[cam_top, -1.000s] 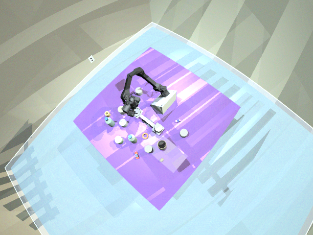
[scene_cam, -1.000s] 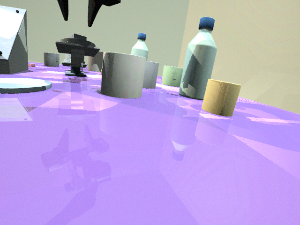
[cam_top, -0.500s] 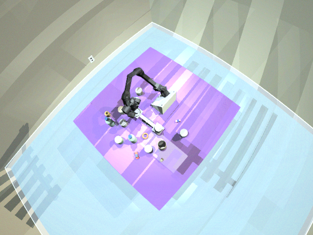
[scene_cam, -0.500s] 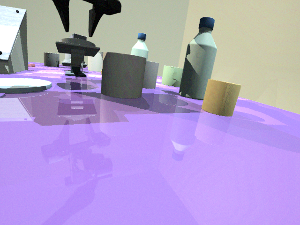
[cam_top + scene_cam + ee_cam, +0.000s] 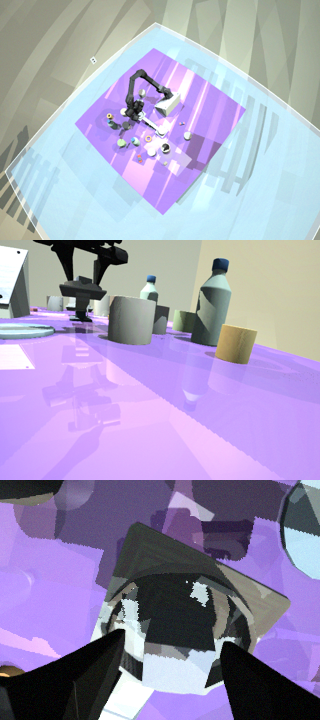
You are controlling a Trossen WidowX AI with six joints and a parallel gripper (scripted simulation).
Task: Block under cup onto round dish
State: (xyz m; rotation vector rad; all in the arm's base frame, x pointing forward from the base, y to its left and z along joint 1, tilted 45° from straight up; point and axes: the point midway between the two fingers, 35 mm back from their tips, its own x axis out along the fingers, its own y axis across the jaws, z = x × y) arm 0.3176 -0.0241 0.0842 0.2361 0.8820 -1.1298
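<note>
Now: the pale blue round dish 14 cm to the right of my gripper tip, 8 cm below it and 7 cm behind it. The rest, counted from my gripper tip: small balance: 12 cm to the left, 6 cm below, 2 cm behind; then pale block: right at my gripper tip; then tan cylinder: 24 cm ahead, 22 cm to the right, 6 cm below.
</note>
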